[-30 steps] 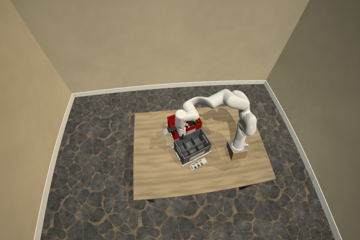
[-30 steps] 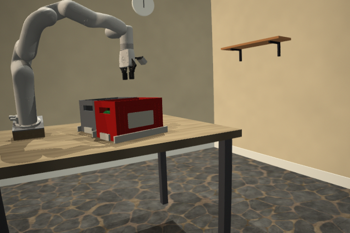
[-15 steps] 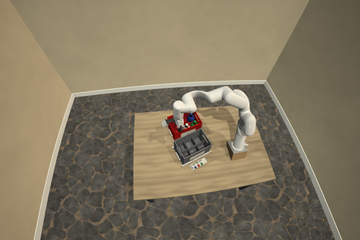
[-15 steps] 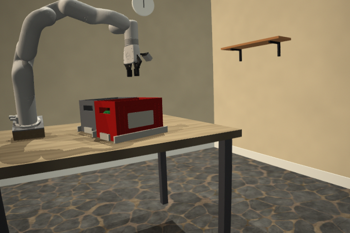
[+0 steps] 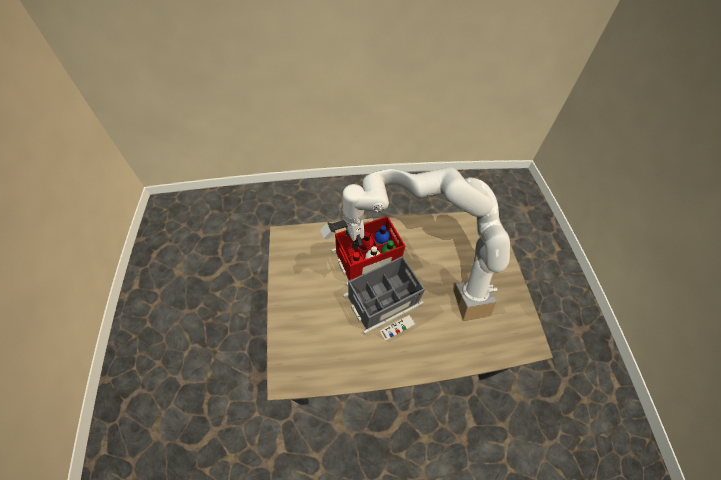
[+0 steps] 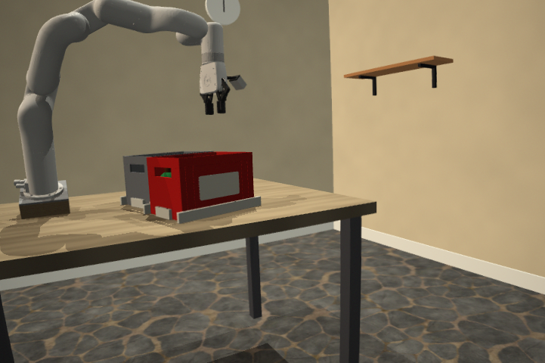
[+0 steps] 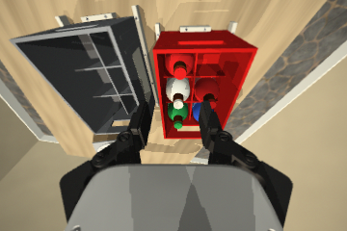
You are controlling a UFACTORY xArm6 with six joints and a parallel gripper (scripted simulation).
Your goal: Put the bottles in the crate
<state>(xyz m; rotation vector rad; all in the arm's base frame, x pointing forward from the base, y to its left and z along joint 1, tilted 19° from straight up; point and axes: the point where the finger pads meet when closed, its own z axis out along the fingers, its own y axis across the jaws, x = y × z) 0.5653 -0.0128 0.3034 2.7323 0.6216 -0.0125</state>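
Now: hand 240 mm above the blue bottle, 170 mm to the left of it and 140 mm past it. Round my hand: green-label bottle (240 mm below, 170 mm behind, 90 mm to the right); then white-label bottle (240 mm below, 100 mm behind, 50 mm to the right); then red crate (240 mm below, 90 mm to the right, 80 mm behind).
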